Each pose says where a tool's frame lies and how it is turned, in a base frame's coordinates. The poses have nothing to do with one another.
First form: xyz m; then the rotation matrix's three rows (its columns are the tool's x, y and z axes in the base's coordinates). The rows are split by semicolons.
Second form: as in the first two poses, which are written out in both.
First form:
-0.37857 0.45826 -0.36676; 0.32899 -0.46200 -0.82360; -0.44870 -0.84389 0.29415; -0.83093 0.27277 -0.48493
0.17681 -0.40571 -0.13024; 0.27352 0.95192 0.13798; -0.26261 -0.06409 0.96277; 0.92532 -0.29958 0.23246
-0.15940 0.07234 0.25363; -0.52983 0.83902 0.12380; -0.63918 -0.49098 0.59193; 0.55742 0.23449 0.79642
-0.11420 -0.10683 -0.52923; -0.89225 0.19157 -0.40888; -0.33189 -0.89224 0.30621; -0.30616 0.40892 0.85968
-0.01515 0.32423 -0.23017; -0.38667 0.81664 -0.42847; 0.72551 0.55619 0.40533; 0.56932 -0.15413 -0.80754
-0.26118 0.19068 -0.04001; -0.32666 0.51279 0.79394; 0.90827 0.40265 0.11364; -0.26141 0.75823 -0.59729
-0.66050 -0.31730 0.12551; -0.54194 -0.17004 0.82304; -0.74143 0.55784 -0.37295; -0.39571 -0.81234 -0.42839
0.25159 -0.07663 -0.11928; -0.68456 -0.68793 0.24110; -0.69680 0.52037 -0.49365; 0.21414 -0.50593 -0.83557
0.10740 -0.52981 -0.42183; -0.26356 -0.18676 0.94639; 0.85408 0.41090 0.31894; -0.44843 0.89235 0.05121
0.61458 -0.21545 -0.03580; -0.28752 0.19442 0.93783; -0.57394 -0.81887 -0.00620; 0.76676 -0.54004 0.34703
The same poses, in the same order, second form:
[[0.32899 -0.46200 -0.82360 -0.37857], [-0.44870 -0.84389 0.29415 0.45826], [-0.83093 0.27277 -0.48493 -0.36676], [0 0 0 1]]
[[0.27352 0.95192 0.13798 0.17681], [-0.26261 -0.06409 0.96277 -0.40571], [0.92532 -0.29958 0.23246 -0.13024], [0 0 0 1]]
[[-0.52983 0.83902 0.12380 -0.15940], [-0.63918 -0.49098 0.59193 0.07234], [0.55742 0.23449 0.79642 0.25363], [0 0 0 1]]
[[-0.89225 0.19157 -0.40888 -0.11420], [-0.33189 -0.89224 0.30621 -0.10683], [-0.30616 0.40892 0.85968 -0.52923], [0 0 0 1]]
[[-0.38667 0.81664 -0.42847 -0.01515], [0.72551 0.55619 0.40533 0.32423], [0.56932 -0.15413 -0.80754 -0.23017], [0 0 0 1]]
[[-0.32666 0.51279 0.79394 -0.26118], [0.90827 0.40265 0.11364 0.19068], [-0.26141 0.75823 -0.59729 -0.04001], [0 0 0 1]]
[[-0.54194 -0.17004 0.82304 -0.66050], [-0.74143 0.55784 -0.37295 -0.31730], [-0.39571 -0.81234 -0.42839 0.12551], [0 0 0 1]]
[[-0.68456 -0.68793 0.24110 0.25159], [-0.69680 0.52037 -0.49365 -0.07663], [0.21414 -0.50593 -0.83557 -0.11928], [0 0 0 1]]
[[-0.26356 -0.18676 0.94639 0.10740], [0.85408 0.41090 0.31894 -0.52981], [-0.44843 0.89235 0.05121 -0.42183], [0 0 0 1]]
[[-0.28752 0.19442 0.93783 0.61458], [-0.57394 -0.81887 -0.00620 -0.21545], [0.76676 -0.54004 0.34703 -0.03580], [0 0 0 1]]

